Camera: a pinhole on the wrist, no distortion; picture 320 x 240 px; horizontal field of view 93.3 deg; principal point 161.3 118.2 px. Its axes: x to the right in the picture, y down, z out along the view. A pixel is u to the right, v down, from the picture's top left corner.
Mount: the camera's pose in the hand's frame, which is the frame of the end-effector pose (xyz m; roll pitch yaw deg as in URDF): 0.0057 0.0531 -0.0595 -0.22 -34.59 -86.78
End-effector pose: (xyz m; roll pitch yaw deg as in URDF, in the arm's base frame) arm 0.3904 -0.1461 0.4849 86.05 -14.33 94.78
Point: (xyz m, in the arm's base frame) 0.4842 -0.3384 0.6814
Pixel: 116.9 26.9
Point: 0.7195 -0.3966 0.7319
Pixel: 167.4 51.6
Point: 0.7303 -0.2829 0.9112
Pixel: 140.8 107.2
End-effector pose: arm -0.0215 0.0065 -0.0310 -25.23 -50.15 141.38
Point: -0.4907 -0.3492 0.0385
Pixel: 78.6 171.0
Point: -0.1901 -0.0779 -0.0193
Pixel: 104.7 184.0
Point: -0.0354 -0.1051 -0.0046
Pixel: 253.9 92.0
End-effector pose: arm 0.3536 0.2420 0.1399 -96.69 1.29 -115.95
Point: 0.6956 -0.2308 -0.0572
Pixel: 243.9 197.8
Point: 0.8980 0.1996 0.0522
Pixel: 269.3 51.5
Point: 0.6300 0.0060 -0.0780
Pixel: 215.5 152.3
